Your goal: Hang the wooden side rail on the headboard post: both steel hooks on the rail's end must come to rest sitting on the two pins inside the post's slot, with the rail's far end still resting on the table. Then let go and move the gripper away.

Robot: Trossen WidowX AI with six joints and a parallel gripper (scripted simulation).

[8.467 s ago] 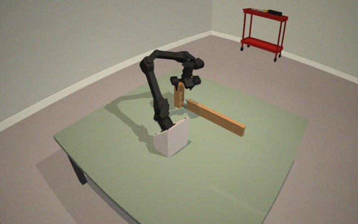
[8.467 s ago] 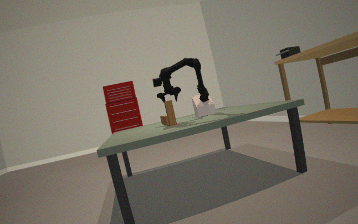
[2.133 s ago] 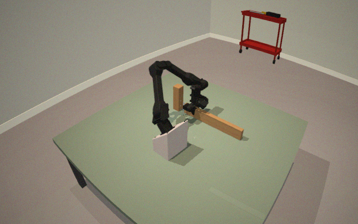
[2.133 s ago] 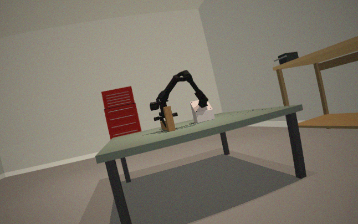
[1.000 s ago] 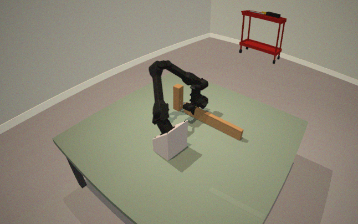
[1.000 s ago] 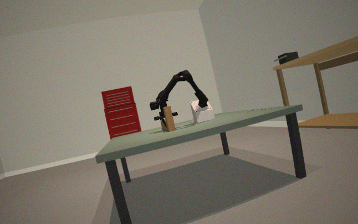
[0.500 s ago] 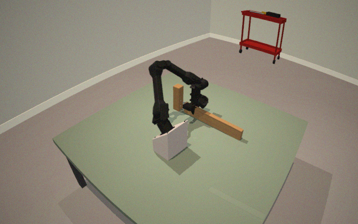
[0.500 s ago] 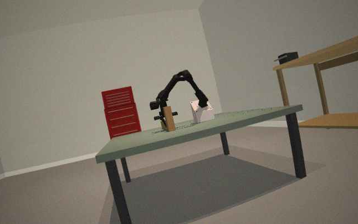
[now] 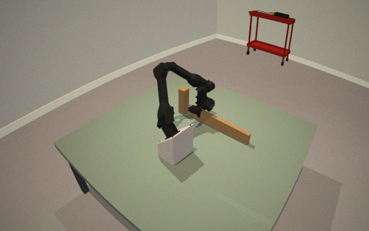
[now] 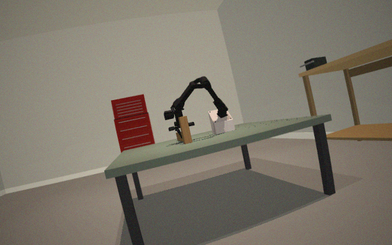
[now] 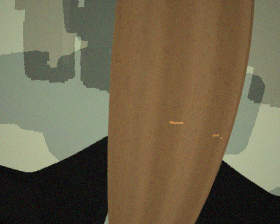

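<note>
The wooden headboard post is 140 mm to the left of my gripper tip, 50 mm above it and 20 mm ahead of it.
</note>
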